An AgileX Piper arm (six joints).
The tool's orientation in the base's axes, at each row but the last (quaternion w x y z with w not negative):
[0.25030, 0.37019, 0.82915, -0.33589]
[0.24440, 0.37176, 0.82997, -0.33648]
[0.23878, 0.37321, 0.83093, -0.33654]
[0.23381, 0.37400, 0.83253, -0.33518]
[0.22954, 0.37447, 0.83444, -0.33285]
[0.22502, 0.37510, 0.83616, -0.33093]
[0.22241, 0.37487, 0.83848, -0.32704]
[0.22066, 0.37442, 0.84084, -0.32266]
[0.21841, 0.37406, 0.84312, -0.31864]
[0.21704, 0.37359, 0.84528, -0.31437]
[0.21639, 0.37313, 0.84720, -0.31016]
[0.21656, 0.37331, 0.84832, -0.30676]
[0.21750, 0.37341, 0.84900, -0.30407]
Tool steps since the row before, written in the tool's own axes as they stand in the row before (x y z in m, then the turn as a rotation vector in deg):
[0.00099, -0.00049, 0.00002, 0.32, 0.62, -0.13]
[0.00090, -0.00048, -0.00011, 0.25, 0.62, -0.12]
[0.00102, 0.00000, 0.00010, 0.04, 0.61, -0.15]
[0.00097, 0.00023, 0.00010, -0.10, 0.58, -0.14]
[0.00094, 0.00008, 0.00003, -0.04, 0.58, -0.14]
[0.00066, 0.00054, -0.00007, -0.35, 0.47, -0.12]
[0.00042, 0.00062, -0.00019, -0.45, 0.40, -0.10]
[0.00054, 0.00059, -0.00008, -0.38, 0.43, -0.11]
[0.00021, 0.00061, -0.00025, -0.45, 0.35, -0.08]
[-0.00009, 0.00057, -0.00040, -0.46, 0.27, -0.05]
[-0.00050, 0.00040, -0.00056, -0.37, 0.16, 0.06]
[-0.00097, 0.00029, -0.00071, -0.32, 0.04, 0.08]
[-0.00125, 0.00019, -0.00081, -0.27, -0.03, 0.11]
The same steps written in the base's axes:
[-0.00097, 0.00018, -0.00049, 0.27, 0.55, -0.36]
[-0.00094, 0.00025, -0.00034, 0.31, 0.51, -0.32]
[-0.00060, 0.00039, -0.00073, 0.43, 0.43, -0.16]
[-0.00040, 0.00049, -0.00078, 0.49, 0.34, -0.07]
[-0.00051, 0.00046, -0.00065, 0.46, 0.37, -0.10]
[0.00000, 0.00064, -0.00057, 0.57, 0.15, 0.12]
[0.00020, 0.00065, -0.00037, 0.58, 0.06, 0.19]
[0.00011, 0.00062, -0.00050, 0.55, 0.11, 0.15]
[0.00031, 0.00059, -0.00018, 0.54, 0.02, 0.20]
[0.00044, 0.00053, 0.00013, 0.49, -0.05, 0.21]
[0.00054, 0.00035, 0.00055, 0.36, -0.14, 0.12]
[0.00073, 0.00015, 0.00098, 0.24, -0.19, 0.12]
[0.00081, 0.00002, 0.00126, 0.16, -0.23, 0.09]

